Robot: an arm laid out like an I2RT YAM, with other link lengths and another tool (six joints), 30 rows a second.
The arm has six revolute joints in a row. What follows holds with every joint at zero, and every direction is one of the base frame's.
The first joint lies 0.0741 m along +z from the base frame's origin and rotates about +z.
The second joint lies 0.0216 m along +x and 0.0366 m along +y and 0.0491 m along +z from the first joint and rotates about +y.
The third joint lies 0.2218 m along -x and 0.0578 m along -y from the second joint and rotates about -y.
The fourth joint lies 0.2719 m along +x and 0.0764 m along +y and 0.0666 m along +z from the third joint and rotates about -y.
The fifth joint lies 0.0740 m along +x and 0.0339 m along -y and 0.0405 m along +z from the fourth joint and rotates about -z.
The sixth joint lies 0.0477 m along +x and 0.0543 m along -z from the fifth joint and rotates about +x.
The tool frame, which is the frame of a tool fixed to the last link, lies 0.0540 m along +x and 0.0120 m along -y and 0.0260 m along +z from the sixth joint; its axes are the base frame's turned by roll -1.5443, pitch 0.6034 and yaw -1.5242 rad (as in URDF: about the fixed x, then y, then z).
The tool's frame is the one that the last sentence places.
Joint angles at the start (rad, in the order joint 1, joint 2, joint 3, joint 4, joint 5, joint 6):
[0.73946 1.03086 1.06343 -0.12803 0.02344 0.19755]
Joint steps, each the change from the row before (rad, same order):
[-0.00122 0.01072 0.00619 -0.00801 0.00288 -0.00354]
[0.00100 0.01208 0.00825 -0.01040 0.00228 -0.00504]
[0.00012 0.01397 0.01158 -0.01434 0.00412 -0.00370]
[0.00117 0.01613 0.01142 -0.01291 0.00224 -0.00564]
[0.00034 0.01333 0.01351 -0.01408 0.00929 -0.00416]
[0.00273 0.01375 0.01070 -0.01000 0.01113 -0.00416]
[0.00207 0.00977 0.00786 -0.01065 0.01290 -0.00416]
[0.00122 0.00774 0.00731 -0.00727 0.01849 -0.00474]
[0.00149 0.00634 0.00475 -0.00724 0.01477 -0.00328]
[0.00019 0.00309 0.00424 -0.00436 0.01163 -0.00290]
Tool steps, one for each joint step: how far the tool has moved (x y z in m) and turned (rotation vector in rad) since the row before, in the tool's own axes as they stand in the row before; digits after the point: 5 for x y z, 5 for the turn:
[0.00188 0.00092 0.00237 -0.00594 0.01185 -0.00350]
[0.00119 0.00150 0.00258 -0.00924 0.01106 -0.00520]
[0.00143 0.00102 0.00276 -0.00907 0.01470 -0.00388]
[0.00130 0.00179 0.00343 -0.01191 0.01322 -0.00596]
[0.00093 -0.00005 0.00228 -0.00373 0.01614 -0.00463]
[0.00086 0.00090 0.00265 -0.00355 0.01514 -0.00516]
[0.00123 0.00071 0.00177 -0.00157 0.01652 -0.00527]
[0.00115 -0.00060 0.00111 0.00630 0.01776 -0.00582]
[0.00130 0.00023 0.00106 0.00272 0.01567 -0.00453]
[0.00060 -0.00083 0.00021 0.00546 0.01048 -0.00350]

